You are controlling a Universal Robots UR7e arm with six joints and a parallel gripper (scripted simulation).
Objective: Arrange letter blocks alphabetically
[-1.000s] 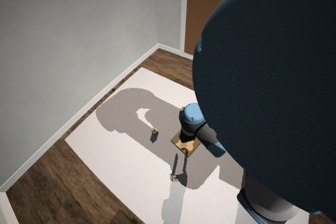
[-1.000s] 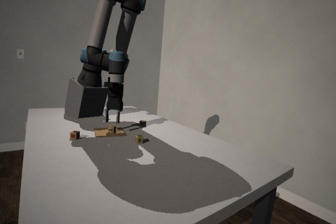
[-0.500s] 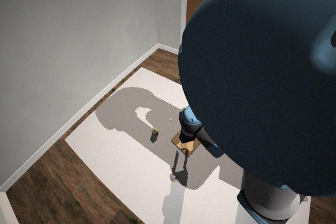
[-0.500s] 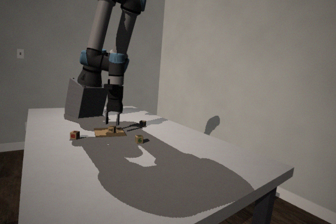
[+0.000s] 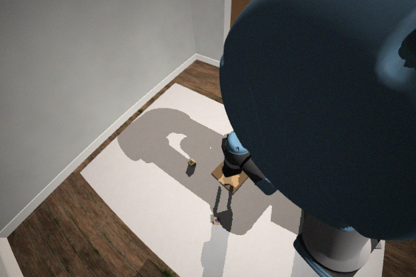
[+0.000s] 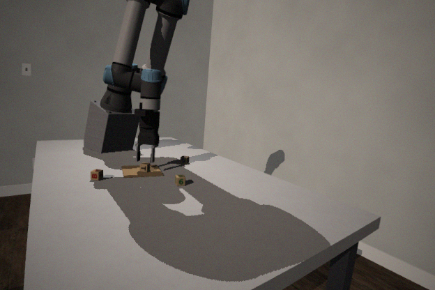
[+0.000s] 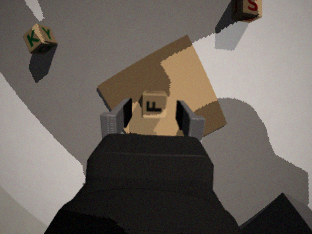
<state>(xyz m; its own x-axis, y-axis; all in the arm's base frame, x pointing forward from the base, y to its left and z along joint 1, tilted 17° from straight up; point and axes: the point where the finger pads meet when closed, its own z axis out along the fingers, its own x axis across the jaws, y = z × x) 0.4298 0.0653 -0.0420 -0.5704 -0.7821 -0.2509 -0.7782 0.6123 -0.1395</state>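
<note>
Now: the tan mat 6 cm below my hand, 1 cm to the right of it and 1 cm behind it. Also, from my hand: block 17 cm to the right, 4 cm below, 4 cm ahead.
</note>
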